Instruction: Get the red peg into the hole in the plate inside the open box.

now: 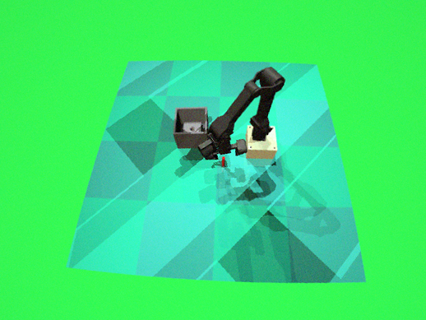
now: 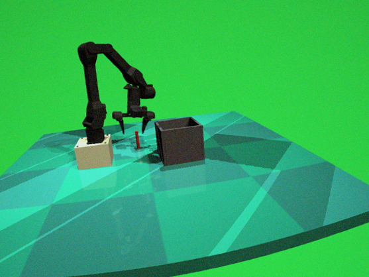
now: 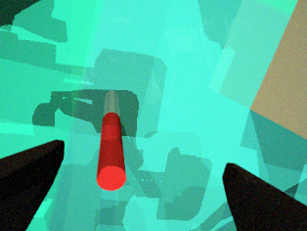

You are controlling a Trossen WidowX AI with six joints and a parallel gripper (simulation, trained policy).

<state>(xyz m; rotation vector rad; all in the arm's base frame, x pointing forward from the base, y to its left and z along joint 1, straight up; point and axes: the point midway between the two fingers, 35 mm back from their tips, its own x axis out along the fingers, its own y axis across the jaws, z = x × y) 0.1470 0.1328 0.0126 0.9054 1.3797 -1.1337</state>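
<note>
My gripper tip is now 1 cm short of the red peg, 1 cm to the right of it and 3 cm above it. The rest, counted from my gripper tip: pale plate (20 cm ahead, 14 cm to the right, 3 cm below).
</note>
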